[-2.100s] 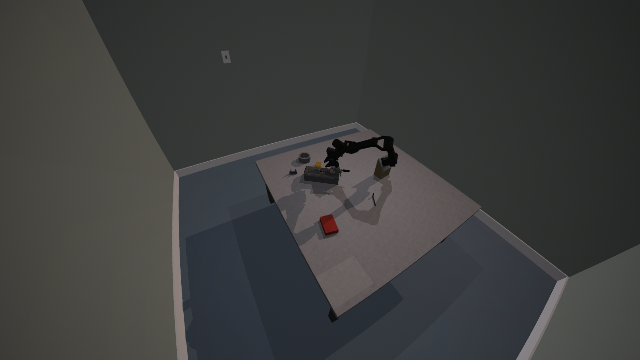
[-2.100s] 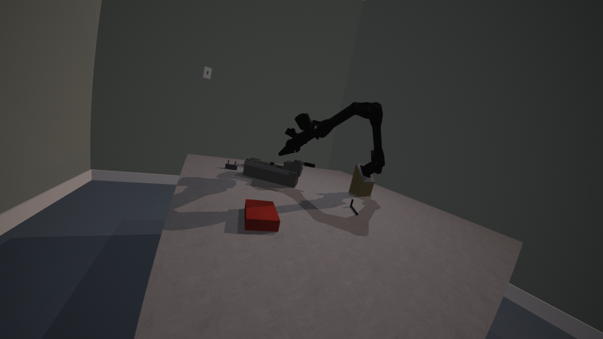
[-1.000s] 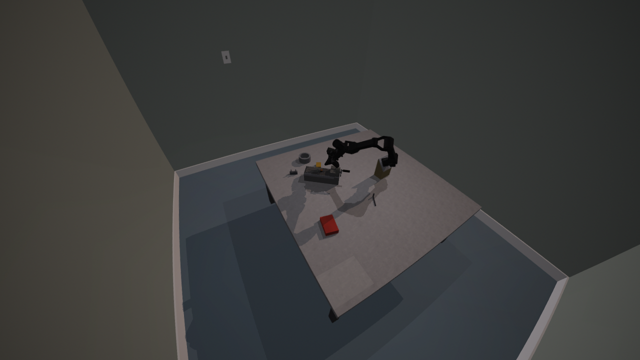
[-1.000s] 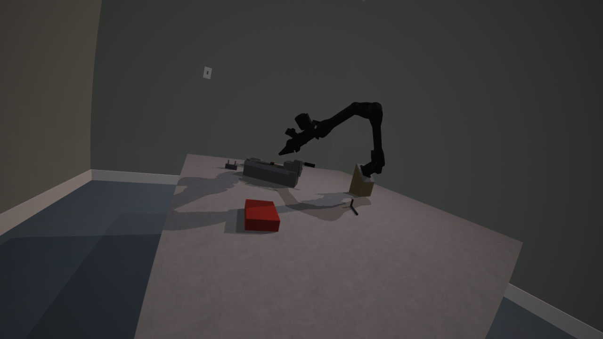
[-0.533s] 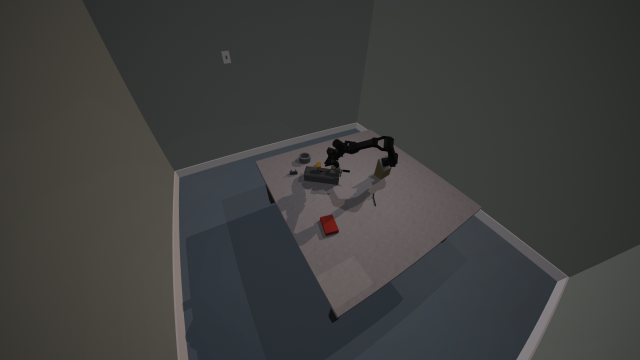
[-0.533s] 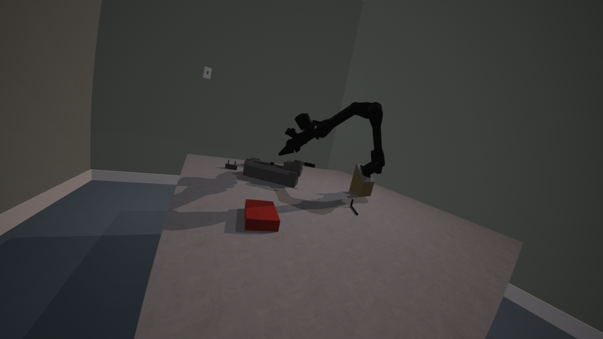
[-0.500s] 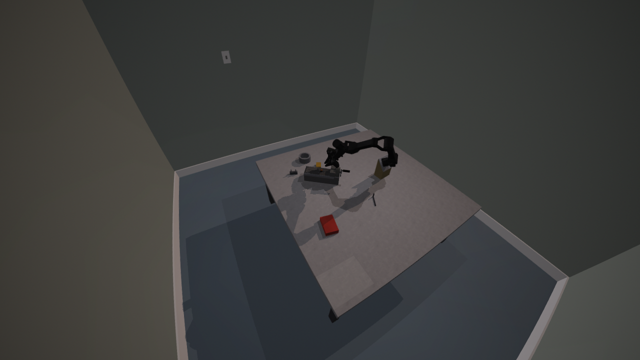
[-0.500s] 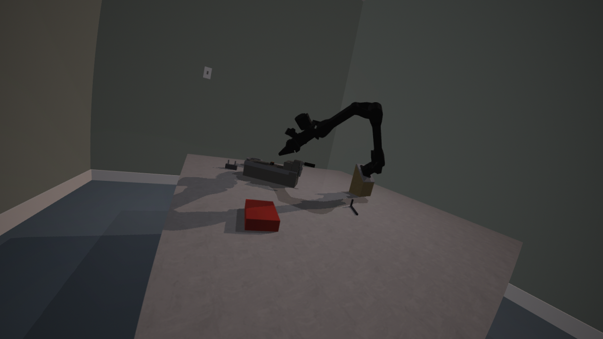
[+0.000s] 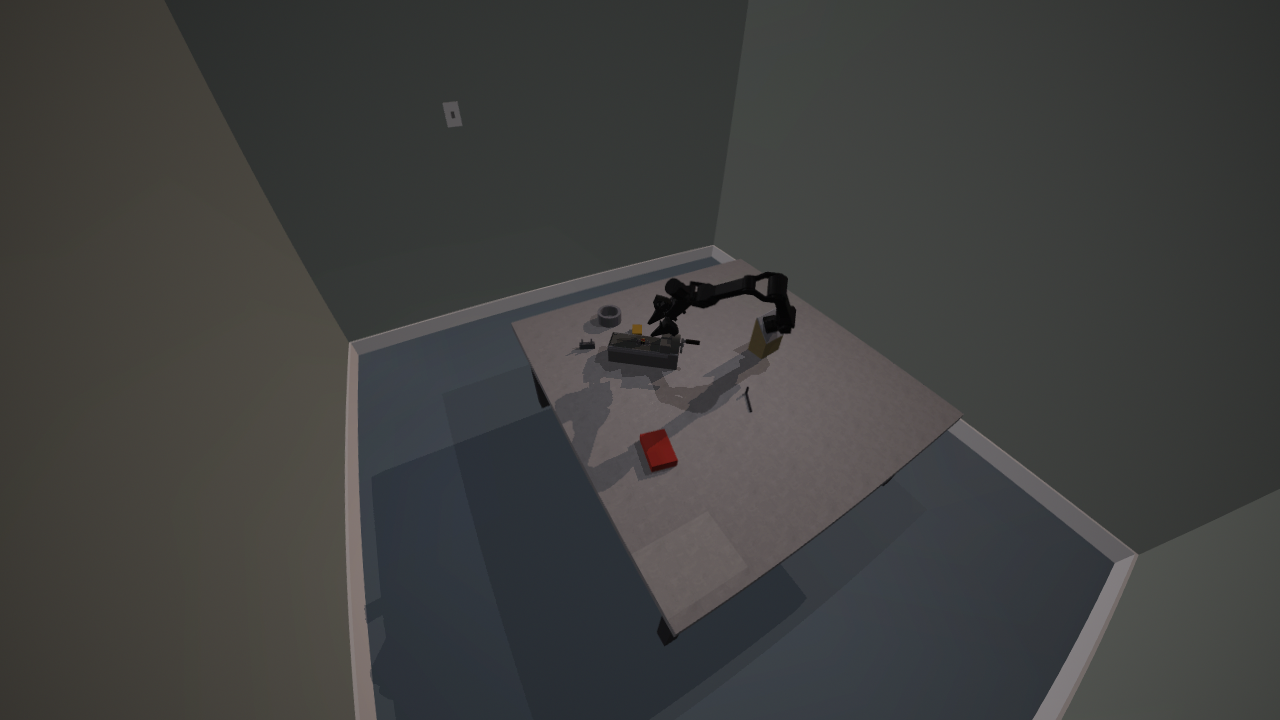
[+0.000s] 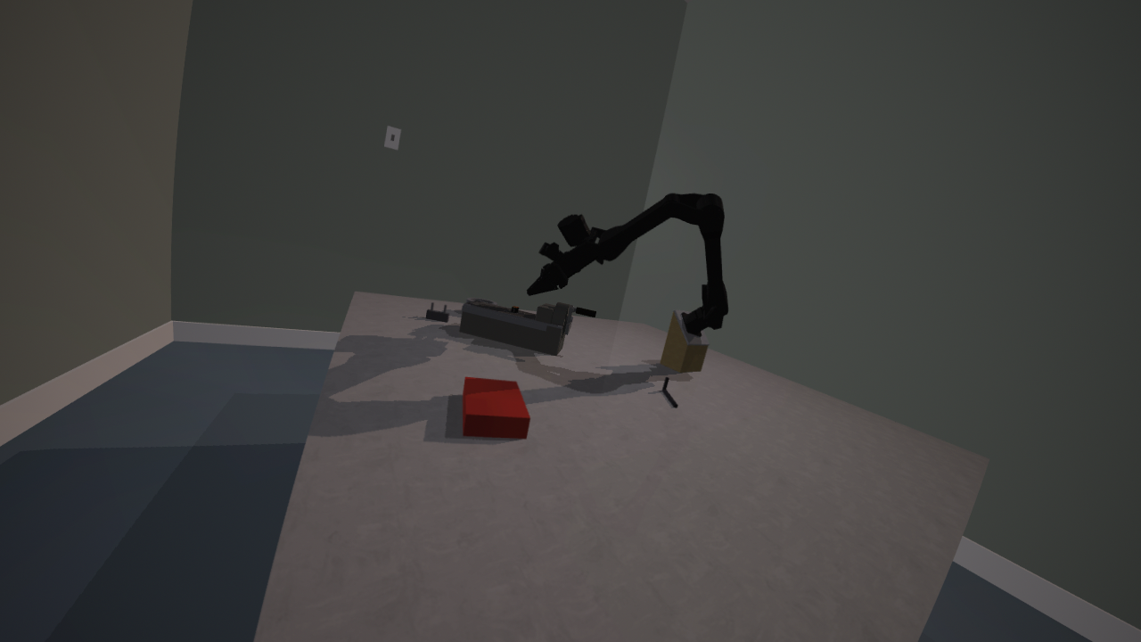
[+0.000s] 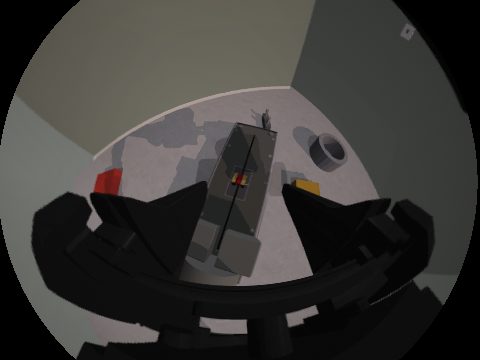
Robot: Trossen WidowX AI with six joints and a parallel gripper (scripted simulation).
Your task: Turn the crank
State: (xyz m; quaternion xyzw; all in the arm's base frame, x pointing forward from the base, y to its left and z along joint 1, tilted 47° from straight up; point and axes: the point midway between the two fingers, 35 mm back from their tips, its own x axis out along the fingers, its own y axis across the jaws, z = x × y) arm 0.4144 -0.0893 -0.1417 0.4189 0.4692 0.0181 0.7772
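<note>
My gripper tip is 50 mm above the red pointer and 20 mm short of it. The rest, counted from my gripper tip: dark clip: 190 mm ahead, 150 mm to the right, 110 mm below; black crank handle: 120 mm to the left, 110 mm behind, 10 mm below; yellow block: 140 mm to the right, 120 mm below, 30 mm behind.
</note>
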